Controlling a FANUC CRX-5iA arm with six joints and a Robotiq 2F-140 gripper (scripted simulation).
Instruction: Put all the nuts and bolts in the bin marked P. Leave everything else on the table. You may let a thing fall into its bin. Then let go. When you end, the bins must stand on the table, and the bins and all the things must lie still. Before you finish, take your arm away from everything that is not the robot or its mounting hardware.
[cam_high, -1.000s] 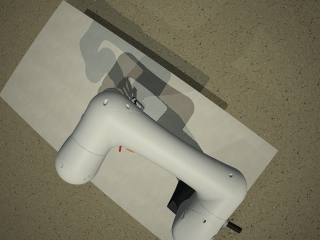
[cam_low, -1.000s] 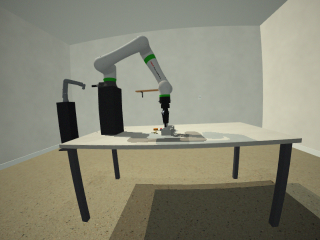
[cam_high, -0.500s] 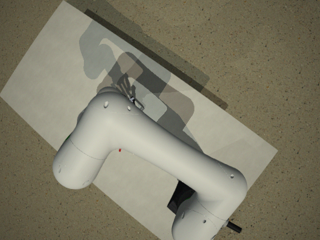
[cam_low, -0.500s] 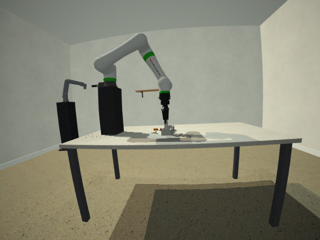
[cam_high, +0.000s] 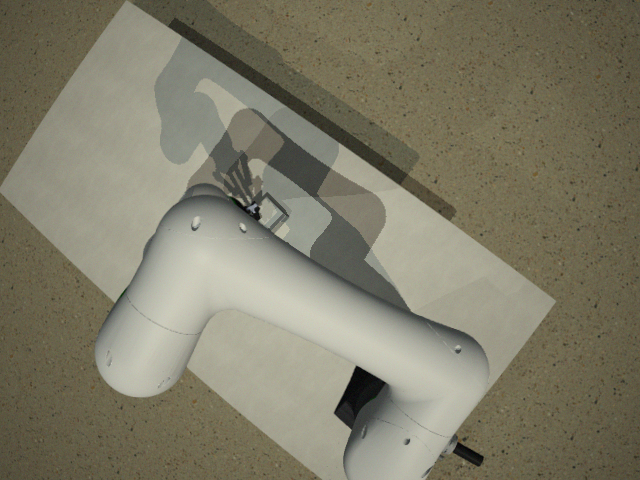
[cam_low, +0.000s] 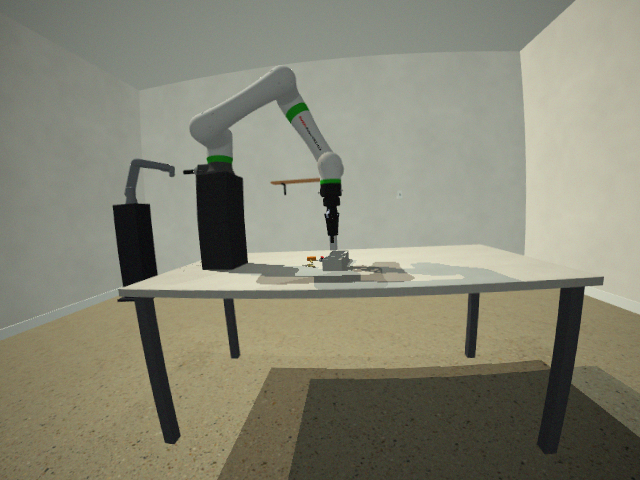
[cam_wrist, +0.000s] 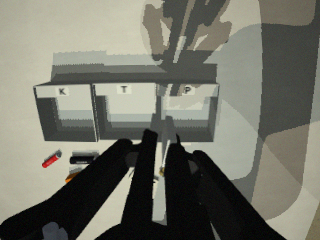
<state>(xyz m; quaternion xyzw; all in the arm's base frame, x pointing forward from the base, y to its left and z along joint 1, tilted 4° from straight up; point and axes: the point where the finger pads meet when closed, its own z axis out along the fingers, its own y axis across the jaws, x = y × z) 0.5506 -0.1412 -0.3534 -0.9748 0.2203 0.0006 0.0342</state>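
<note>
Now: hand 2 cm short of the grey bin, 5 cm to the right of it and 9 cm above it. Also, from my hand: white domino-like tile: 12 cm behind, 6 cm to the left, 10 cm below; then black cylinder: 6 cm behind, 16 cm to the left, 10 cm below; then orange block: 11 cm behind, 19 cm to the left, 10 cm below.
</note>
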